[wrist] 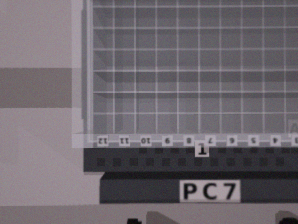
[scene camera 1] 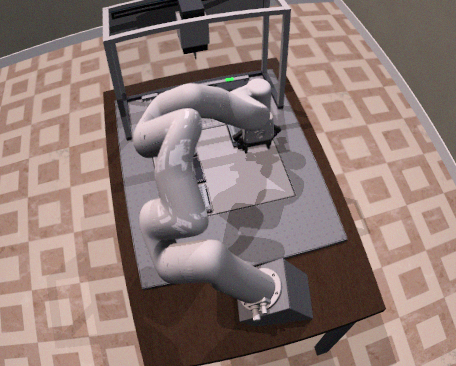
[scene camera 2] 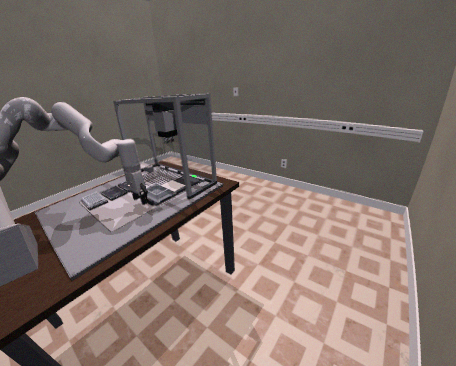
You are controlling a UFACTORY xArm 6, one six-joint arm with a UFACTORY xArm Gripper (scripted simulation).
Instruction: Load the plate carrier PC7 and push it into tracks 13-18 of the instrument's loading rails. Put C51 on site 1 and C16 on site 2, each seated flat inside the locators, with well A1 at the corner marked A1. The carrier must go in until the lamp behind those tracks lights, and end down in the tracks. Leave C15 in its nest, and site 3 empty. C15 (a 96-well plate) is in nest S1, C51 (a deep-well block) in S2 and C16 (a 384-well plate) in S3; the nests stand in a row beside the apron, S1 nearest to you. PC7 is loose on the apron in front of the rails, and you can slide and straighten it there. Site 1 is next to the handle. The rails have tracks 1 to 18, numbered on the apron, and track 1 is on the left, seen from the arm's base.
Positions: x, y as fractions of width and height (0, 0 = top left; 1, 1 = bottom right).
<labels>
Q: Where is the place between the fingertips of my gripper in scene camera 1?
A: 0.56, 0.41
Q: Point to a carrier PC7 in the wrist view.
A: At 0.44, 0.78
</labels>
